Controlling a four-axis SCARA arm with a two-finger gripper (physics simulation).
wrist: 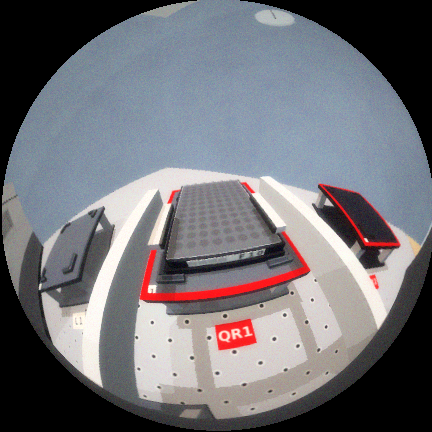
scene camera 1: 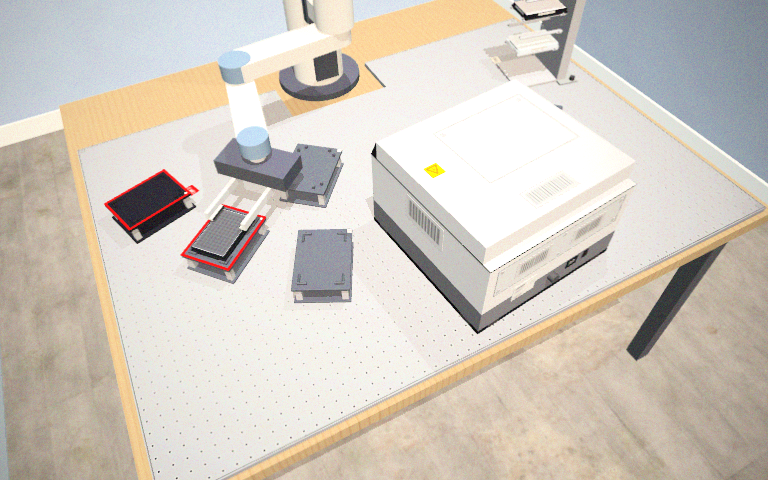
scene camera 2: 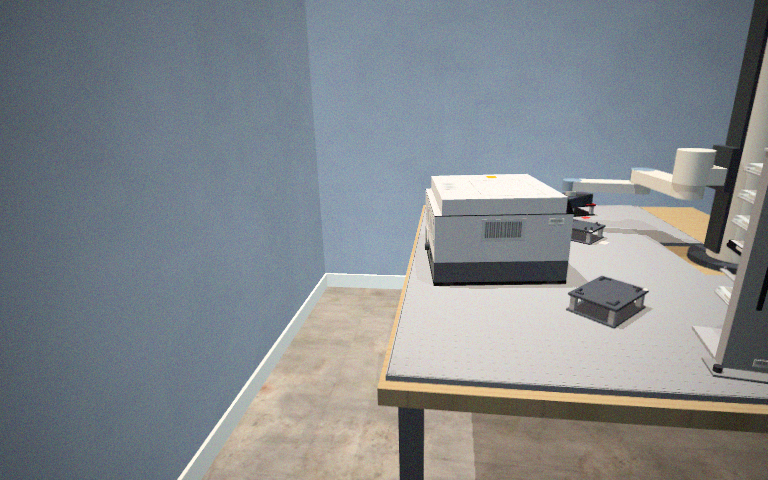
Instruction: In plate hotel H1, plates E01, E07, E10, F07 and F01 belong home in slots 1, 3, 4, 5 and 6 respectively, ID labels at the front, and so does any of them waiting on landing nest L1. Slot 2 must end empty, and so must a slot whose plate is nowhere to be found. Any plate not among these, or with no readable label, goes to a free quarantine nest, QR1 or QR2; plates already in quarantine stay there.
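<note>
The gripper is shut and empty. Its fingertips are over the end of a dark plate nearest the arm and line up with its sides in the wrist view. The plate lies on red-rimmed nest QR1. Its label faces the wrist camera and seems to read F10; the first letter is uncertain. Another red-rimmed nest holds no plate. Nest L1 is bare. Plate hotel H1 is partly visible; its plates' labels are unreadable.
A large white instrument stands right of the nests in scene camera 1. A grey pegged nest is behind L1. Another grey nest stands between instrument and hotel. The arm's base is at the back.
</note>
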